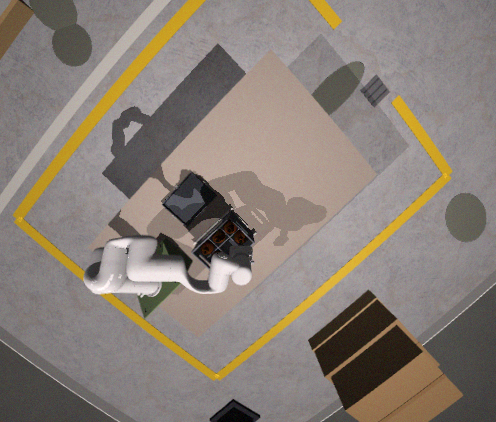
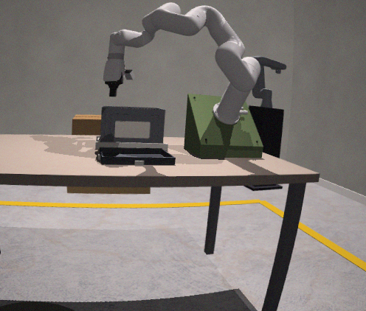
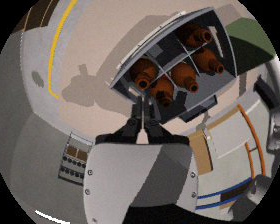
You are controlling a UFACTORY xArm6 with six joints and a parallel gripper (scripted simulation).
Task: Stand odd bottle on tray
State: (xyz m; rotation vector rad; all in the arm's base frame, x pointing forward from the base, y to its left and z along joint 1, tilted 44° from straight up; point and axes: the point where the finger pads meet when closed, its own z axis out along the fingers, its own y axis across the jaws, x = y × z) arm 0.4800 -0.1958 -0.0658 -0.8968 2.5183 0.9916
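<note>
The dark crate lies 80 mm behind my hand, 50 mm to the left of it and 160 mm below it. Also, from my hand: glass bottle (170 mm behind, 10 mm to the left, 150 mm below); flat dark tray (50 mm behind, 340 mm to the left, 230 mm below).
</note>
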